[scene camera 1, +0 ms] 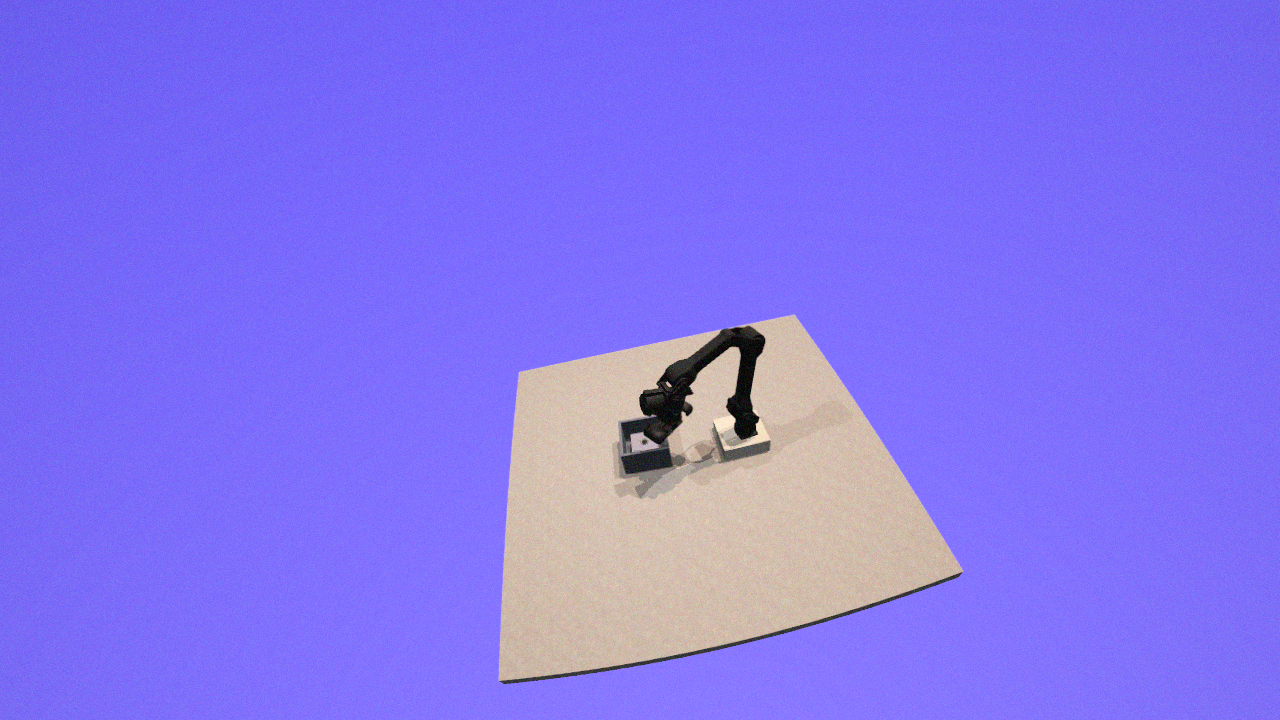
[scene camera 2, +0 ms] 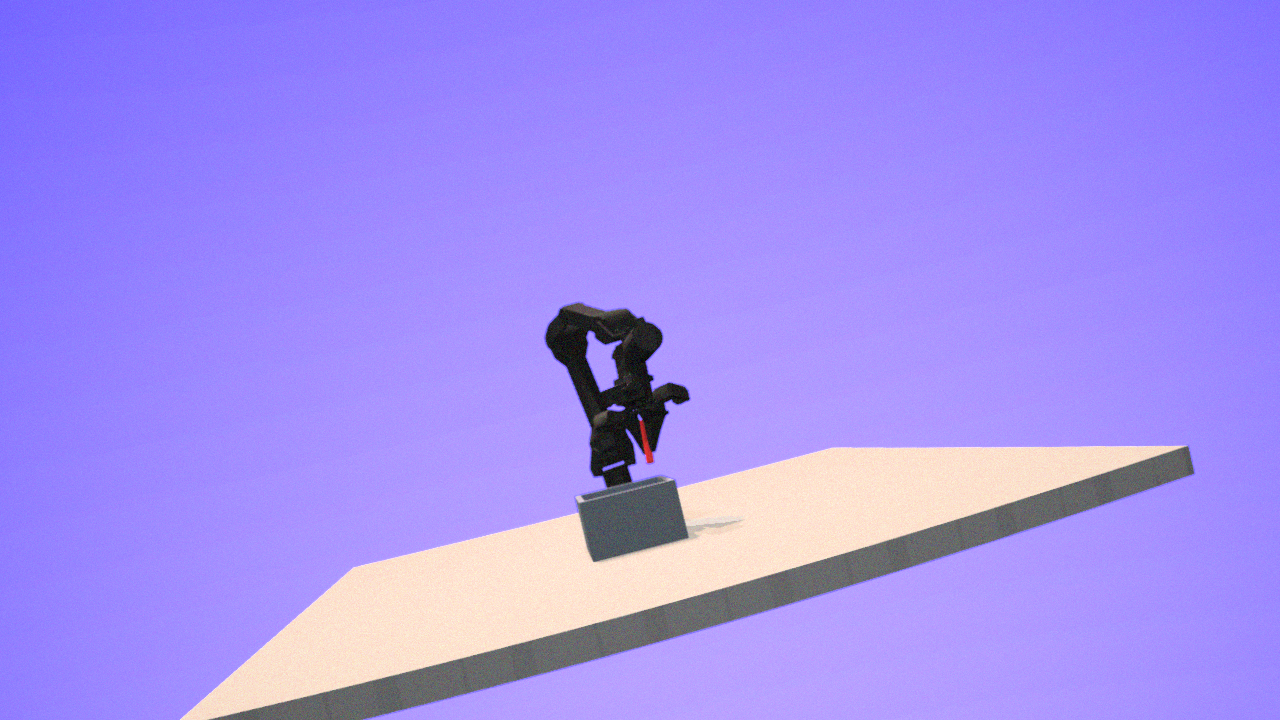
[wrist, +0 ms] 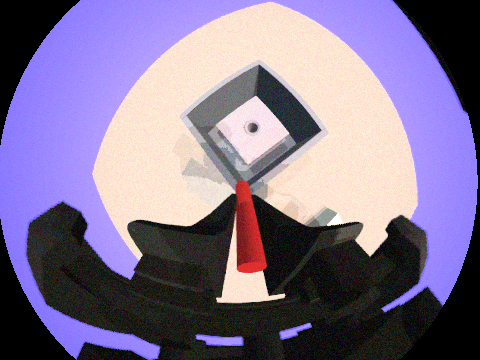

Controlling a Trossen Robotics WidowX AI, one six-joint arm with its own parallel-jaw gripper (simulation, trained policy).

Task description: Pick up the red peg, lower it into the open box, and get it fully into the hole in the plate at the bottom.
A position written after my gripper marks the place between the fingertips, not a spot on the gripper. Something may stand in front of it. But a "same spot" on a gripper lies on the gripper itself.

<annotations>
my gripper: scene camera 1; scene camera 2; wrist 243, 198
same spot on my gripper: (scene camera 1: 670, 420) = (scene camera 2: 651, 387)
</annotations>
